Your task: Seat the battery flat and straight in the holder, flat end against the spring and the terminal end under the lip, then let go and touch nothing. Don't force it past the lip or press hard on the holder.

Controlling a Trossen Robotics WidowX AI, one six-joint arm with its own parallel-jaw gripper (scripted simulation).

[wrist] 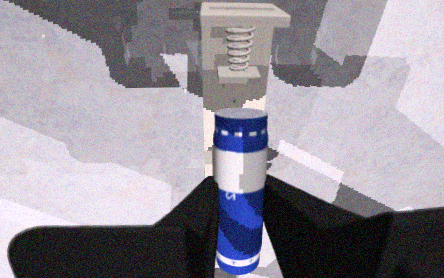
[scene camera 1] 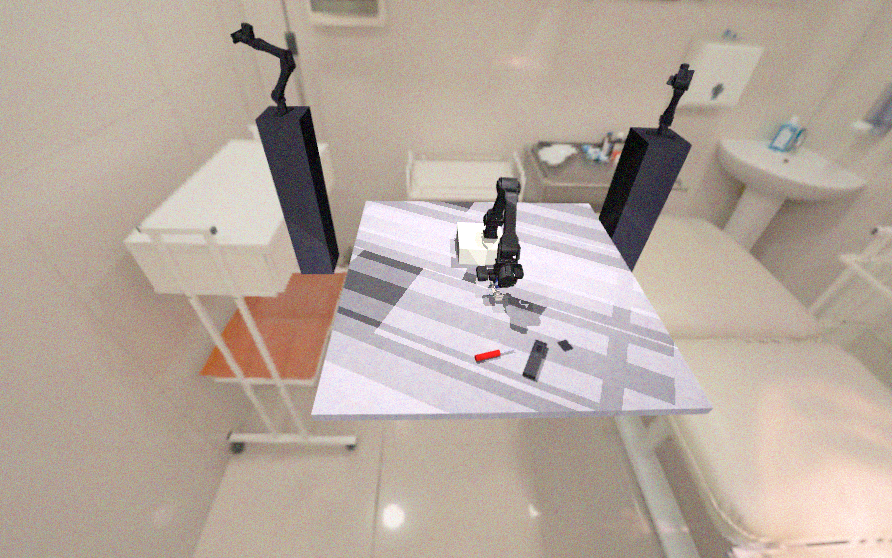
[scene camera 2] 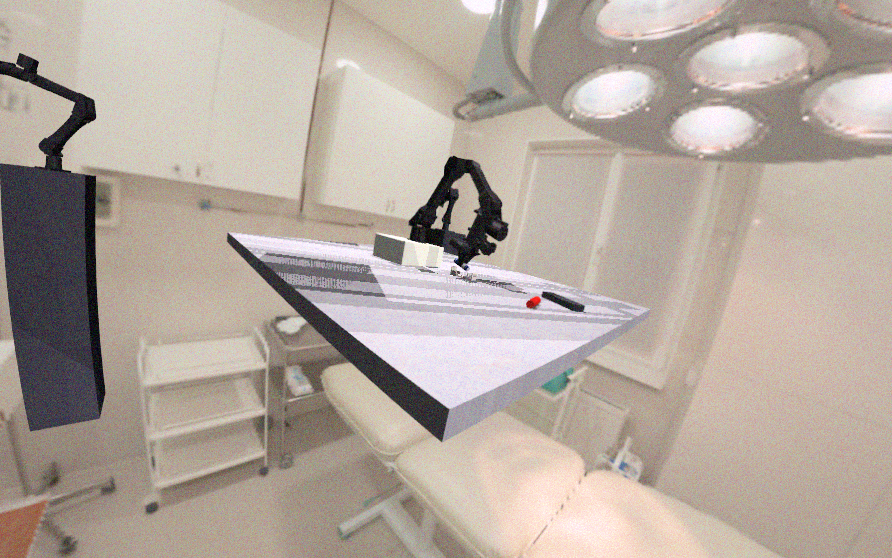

My gripper (scene camera 2: 461,266) holds a white battery.
My gripper also shows in the wrist view (wrist: 237,184).
